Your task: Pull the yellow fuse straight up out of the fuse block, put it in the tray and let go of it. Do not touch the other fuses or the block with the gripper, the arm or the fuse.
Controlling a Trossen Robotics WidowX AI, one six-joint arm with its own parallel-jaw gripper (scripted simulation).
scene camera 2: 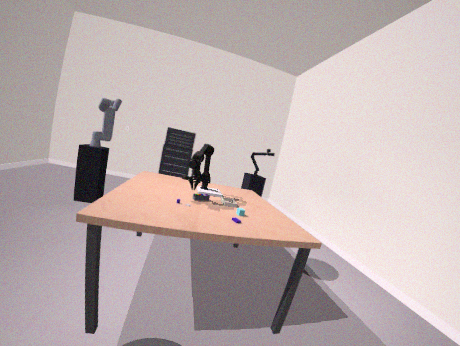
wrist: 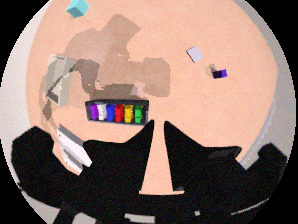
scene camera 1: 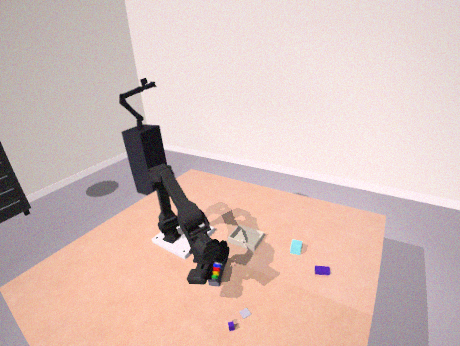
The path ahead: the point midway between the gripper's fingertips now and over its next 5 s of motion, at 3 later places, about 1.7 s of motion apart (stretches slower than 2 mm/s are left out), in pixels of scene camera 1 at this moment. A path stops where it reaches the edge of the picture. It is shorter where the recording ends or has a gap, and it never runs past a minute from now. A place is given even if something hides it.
My gripper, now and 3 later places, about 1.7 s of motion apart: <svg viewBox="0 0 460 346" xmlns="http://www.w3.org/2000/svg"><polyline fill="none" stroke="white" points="210,277 215,271 215,270 214,265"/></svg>
